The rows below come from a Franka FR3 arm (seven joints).
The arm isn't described. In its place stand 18 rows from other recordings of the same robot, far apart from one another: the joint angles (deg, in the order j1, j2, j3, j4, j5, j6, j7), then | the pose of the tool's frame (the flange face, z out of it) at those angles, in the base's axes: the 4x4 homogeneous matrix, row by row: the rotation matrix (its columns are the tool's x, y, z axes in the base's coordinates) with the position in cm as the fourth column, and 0 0 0 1 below.
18.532, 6.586, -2.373, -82.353, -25.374, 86.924, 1.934 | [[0.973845 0.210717 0.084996 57.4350], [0.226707 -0.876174 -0.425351 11.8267], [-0.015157 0.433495 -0.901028 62.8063], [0 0 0 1]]
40.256, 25.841, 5.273, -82.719, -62.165, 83.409, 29.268 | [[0.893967 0.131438 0.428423 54.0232], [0.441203 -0.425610 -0.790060 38.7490], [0.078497 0.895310 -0.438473 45.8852], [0 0 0 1]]
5.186, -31.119, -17.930, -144.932, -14.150, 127.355, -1.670 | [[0.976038 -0.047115 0.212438 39.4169], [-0.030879 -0.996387 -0.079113 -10.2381], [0.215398 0.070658 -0.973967 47.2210], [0 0 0 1]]
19.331, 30.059, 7.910, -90.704, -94.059, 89.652, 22.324 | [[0.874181 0.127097 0.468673 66.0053], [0.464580 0.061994 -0.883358 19.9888], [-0.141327 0.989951 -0.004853 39.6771], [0 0 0 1]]
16.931, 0.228, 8.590, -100.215, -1.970, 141.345, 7.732 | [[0.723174 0.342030 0.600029 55.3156], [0.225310 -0.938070 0.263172 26.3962], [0.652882 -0.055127 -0.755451 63.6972], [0 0 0 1]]
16.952, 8.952, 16.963, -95.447, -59.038, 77.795, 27.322 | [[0.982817 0.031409 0.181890 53.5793], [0.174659 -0.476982 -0.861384 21.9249], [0.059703 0.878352 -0.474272 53.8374], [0 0 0 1]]
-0.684, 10.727, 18.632, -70.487, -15.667, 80.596, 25.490 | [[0.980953 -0.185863 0.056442 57.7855], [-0.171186 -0.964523 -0.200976 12.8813], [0.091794 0.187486 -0.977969 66.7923], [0 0 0 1]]
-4.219, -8.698, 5.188, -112.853, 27.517, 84.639, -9.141 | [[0.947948 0.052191 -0.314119 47.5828], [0.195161 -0.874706 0.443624 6.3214], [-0.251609 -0.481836 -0.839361 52.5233], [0 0 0 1]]
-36.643, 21.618, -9.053, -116.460, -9.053, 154.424, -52.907 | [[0.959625 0.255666 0.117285 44.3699], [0.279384 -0.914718 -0.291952 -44.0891], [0.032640 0.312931 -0.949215 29.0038], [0 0 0 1]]
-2.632, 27.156, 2.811, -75.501, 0.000, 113.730, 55.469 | [[0.554364 -0.809685 0.192589 71.7207], [-0.827320 -0.561318 0.021526 -0.5038], [0.090674 -0.171266 -0.981043 48.5073], [0 0 0 1]]
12.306, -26.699, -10.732, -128.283, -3.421, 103.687, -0.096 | [[0.997719 0.061065 0.028771 41.8524], [0.060289 -0.997813 0.027097 -0.3386], [0.030363 -0.025301 -0.999219 54.8419], [0 0 0 1]]
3.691, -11.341, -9.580, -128.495, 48.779, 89.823, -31.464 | [[0.967097 0.115033 -0.226915 44.9573], [0.252301 -0.548190 0.797391 3.2179], [-0.032666 -0.828405 -0.559176 45.5683], [0 0 0 1]]
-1.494, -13.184, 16.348, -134.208, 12.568, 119.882, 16.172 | [[0.988193 -0.145260 -0.048729 44.8285], [-0.138798 -0.983411 0.116782 13.2241], [-0.064885 -0.108640 -0.991961 41.9483], [0 0 0 1]]
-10.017, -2.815, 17.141, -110.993, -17.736, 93.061, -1.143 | [[0.950666 0.231213 -0.206819 51.5964], [0.150067 -0.926263 -0.345712 3.5221], [-0.271502 0.297620 -0.915265 48.8932], [0 0 0 1]]
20.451, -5.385, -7.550, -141.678, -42.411, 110.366, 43.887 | [[0.991452 -0.062772 -0.114375 42.2706], [-0.123393 -0.735920 -0.665729 4.9119], [-0.042382 0.674152 -0.737376 31.1739], [0 0 0 1]]
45.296, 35.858, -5.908, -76.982, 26.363, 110.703, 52.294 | [[0.891252 -0.389935 -0.231560 52.9776], [-0.324385 -0.904956 0.275370 49.5329], [-0.316928 -0.170310 -0.933033 36.4089], [0 0 0 1]]
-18.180, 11.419, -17.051, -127.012, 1.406, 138.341, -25.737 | [[0.984063 -0.176902 -0.018061 44.8194], [-0.177482 -0.983378 -0.038322 -31.5594], [-0.010981 0.040917 -0.999102 29.1467], [0 0 0 1]]
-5.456, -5.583, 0.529, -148.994, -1.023, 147.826, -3.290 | [[0.997014 -0.014439 0.075865 44.0860], [-0.013186 -0.999769 -0.016984 -3.7743], [0.076093 0.015933 -0.996973 29.6465], [0 0 0 1]]
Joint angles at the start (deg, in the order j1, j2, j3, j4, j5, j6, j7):
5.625, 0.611, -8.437, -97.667, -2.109, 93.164, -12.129
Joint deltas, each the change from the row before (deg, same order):
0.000, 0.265, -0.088, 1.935, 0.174, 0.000, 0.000
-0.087, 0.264, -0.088, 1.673, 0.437, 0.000, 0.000
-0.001, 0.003, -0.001, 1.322, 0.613, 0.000, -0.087
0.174, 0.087, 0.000, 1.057, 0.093, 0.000, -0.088
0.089, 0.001, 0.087, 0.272, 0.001, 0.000, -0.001
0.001, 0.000, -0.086, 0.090, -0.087, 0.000, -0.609
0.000, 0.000, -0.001, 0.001, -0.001, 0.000, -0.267
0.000, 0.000, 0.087, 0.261, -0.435, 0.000, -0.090
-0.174, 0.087, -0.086, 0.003, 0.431, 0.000, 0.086
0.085, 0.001, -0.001, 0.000, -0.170, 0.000, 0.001
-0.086, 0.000, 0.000, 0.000, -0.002, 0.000, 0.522
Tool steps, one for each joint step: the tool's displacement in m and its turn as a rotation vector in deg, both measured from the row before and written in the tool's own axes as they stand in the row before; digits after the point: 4 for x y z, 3 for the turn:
0.0024, 0.0014, -0.0136, -0.217, 1.660, 0.159
0.0021, 0.0016, -0.0114, 0.097, 1.459, 0.242
0.0011, -0.0006, -0.0110, 0.318, 1.418, -0.024
0.0015, -0.0015, -0.0080, -0.130, 0.968, -0.243
0.0006, -0.0016, -0.0023, -0.055, 0.268, -0.173
-0.0001, 0.0010, -0.0007, -0.107, 0.067, -0.528
0.0000, 0.0000, 0.0000, -0.001, 0.001, -0.266
0.0002, 0.0000, -0.0022, -0.480, 0.157, -0.196
0.0000, 0.0018, 0.0009, 0.421, 0.008, 0.368
0.0001, -0.0005, 0.0000, -0.164, -0.038, -0.092
-0.0002, 0.0008, 0.0000, -0.003, -0.003, 0.608

